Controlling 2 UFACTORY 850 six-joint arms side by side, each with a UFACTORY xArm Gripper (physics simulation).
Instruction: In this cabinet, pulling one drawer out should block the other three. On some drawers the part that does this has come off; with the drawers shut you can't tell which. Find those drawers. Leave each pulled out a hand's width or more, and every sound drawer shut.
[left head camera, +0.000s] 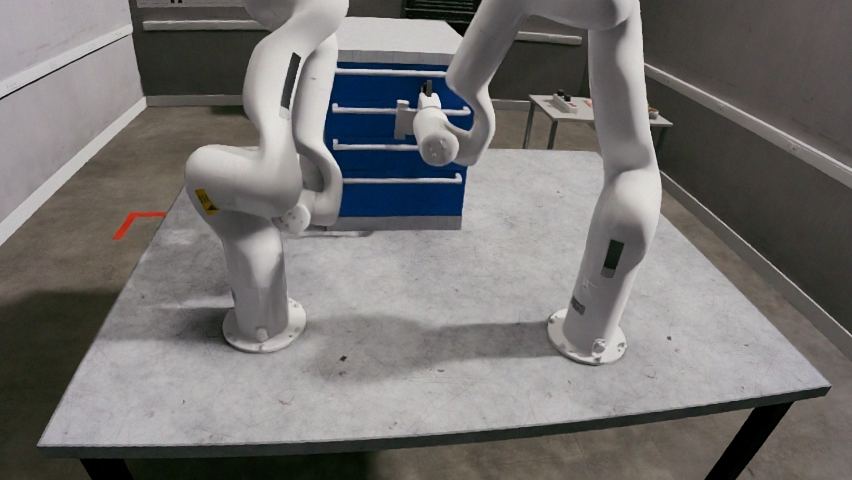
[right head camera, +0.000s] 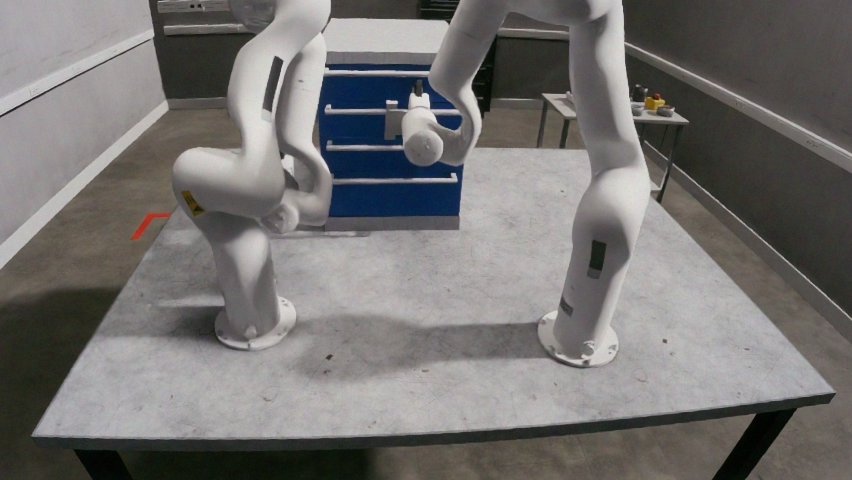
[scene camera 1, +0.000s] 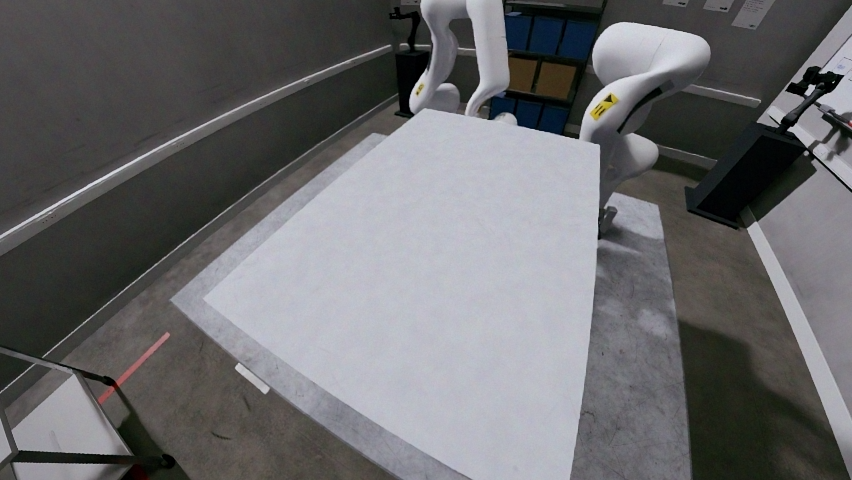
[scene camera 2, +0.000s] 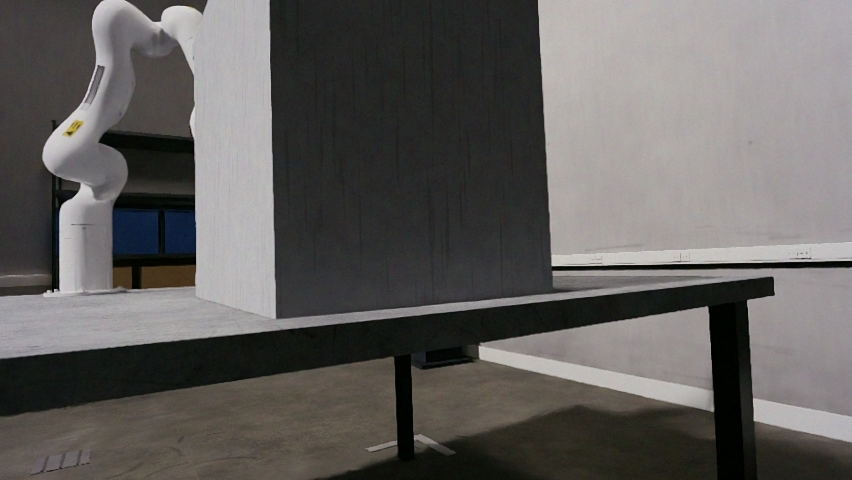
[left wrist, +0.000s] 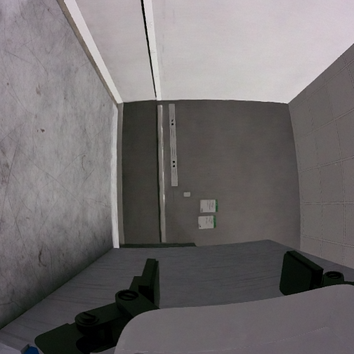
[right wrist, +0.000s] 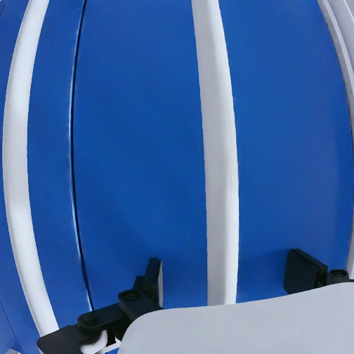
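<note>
The cabinet (left head camera: 393, 40) (right head camera: 387, 38) (scene camera 1: 417, 268) (scene camera 2: 411, 149) has four blue drawers with white bar handles. The top drawer (left head camera: 369, 87) (right wrist: 140, 125), second drawer (left head camera: 369, 126) (right wrist: 52, 150), third drawer (left head camera: 372, 162) and bottom drawer (left head camera: 405, 199) look shut; the arms hide parts of them. My right gripper (left head camera: 426, 89) (right head camera: 417, 89) (right wrist: 227, 275) is open in front of the upper drawers. In the right wrist view the top handle (right wrist: 220, 150) runs between its fingers, not gripped. My left gripper (scene camera 1: 605, 223) (left wrist: 223, 277) is open and empty, by the cabinet's grey side panel.
The cabinet stands towards the back of the grey table (left head camera: 417, 405) (right head camera: 417, 405) (scene camera 1: 637, 357). The left arm (left head camera: 274, 178) reaches along its left front edge; the right arm (left head camera: 620, 178) arches over from the right. A small side table (left head camera: 661, 122) (right head camera: 670, 119) with objects stands behind, to the right.
</note>
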